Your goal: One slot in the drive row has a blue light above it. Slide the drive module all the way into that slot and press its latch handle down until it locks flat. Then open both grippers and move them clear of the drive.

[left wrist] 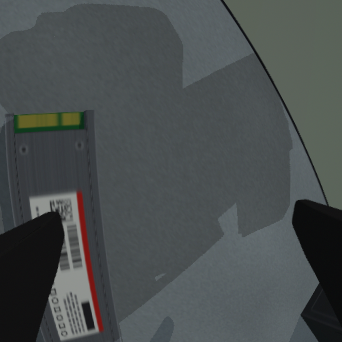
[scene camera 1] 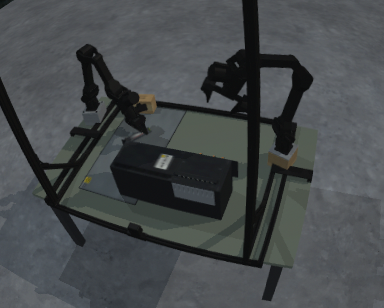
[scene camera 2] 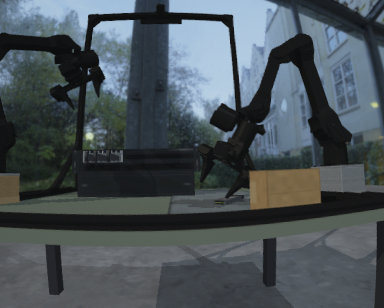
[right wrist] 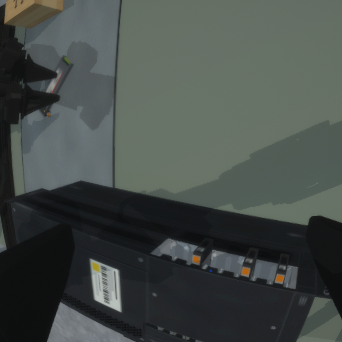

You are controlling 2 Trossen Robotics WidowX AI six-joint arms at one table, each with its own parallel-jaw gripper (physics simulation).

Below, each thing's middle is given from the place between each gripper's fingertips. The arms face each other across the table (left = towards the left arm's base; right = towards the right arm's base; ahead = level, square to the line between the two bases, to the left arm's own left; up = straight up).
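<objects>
My right gripper is 44 cm to the right of the drive module (left wrist: 56,169), 5 cm short of it and 31 cm above it. As for the cardboard box (scene camera 2: 269,188), that's 24 cm ahead of my right hand, 52 cm to the left of it and 27 cm below it.
My left gripper is 30 mm above the drive module and 50 mm to the right of it. From my left hand, the cardboard box is 120 mm to the left, 190 mm ahead and 10 mm above.
</objects>
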